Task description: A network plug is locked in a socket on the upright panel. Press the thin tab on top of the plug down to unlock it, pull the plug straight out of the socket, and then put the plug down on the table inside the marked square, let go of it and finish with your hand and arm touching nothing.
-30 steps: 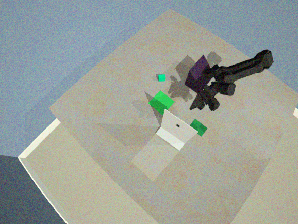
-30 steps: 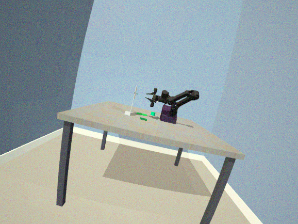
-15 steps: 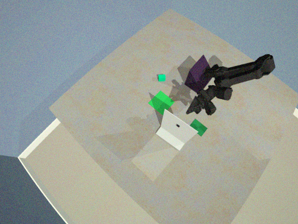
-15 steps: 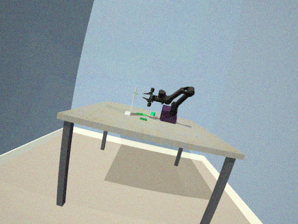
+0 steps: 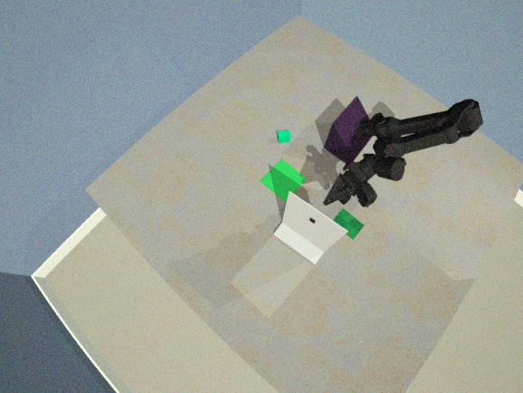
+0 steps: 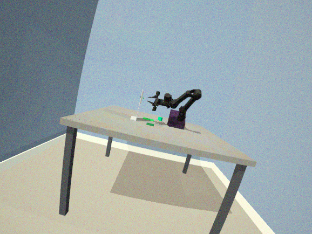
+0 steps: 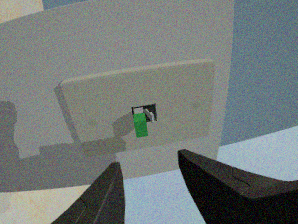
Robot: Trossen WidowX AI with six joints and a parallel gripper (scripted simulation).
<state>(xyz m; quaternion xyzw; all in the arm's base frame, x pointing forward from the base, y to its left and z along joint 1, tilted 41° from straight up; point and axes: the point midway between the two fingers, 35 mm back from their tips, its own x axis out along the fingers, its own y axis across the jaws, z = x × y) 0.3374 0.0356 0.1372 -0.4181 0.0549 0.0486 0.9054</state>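
My gripper tip is 50 mm short of the green network plug and 10 mm to the right of it. Also, from my gripper tip: upright white panel (70 mm ahead, 10 mm to the left, 80 mm below); bright green marked square (30 mm behind, 180 mm to the right, 210 mm below).
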